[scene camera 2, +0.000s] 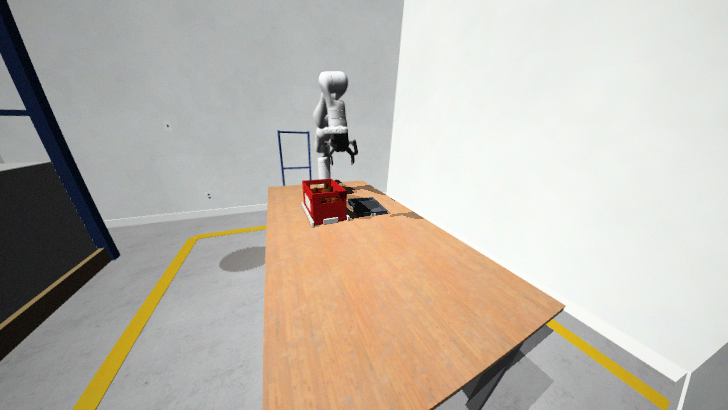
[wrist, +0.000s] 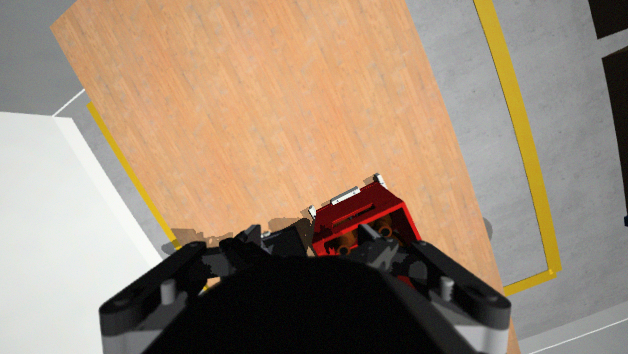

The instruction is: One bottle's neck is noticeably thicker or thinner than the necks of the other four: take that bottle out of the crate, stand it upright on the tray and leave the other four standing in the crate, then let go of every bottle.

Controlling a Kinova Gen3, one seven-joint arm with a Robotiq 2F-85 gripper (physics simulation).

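Frame: origin at the arm's base, x back, y left, z down, level; centimetres.
Seen in the pictures: gripper, between the fingertips: (scene camera 2: 342,164) (wrist: 309,235).
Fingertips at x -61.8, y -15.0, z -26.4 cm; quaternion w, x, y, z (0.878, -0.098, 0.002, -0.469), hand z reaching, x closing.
Note:
Offsets run from my fingertips to a thing's top centre. "*": to the spot under its first point. Level surfaces: height alone.
The red crate @(dx +23.0, dy -0.9, dz +15.9 cm) (scene camera 2: 330,211) (wrist: 356,206) stands upright near the far end of the table. Brown bottles show inside it; one bottle @(dx +14.4, dy -5.8, dz +17.1 cm) (wrist: 384,230) and another bottle @(dx +13.6, dy +2.9, dz +17.1 cm) (wrist: 343,250) show their round mouths in the wrist view. The others are hidden or too small to tell apart, and neck thickness cannot be compared. The dark tray (scene camera 2: 374,206) (wrist: 286,243) lies beside the crate, to its right in the scene view; no bottle shows on its visible part. My gripper (scene camera 2: 341,161) (wrist: 309,235) is open and empty, well above the crate and tray, pointing down.
White brackets @(* dx +8.3, dy -2.7, dz +31.3 cm) (scene camera 2: 330,220) (wrist: 345,195) sit on the wooden table @(dz +33.4 cm) (scene camera 2: 356,305) (wrist: 250,100) along the crate's base. A white wall (scene camera 2: 534,127) runs along the table's right side in the scene view. A blue frame (scene camera 2: 279,157) stands behind the table's far end.

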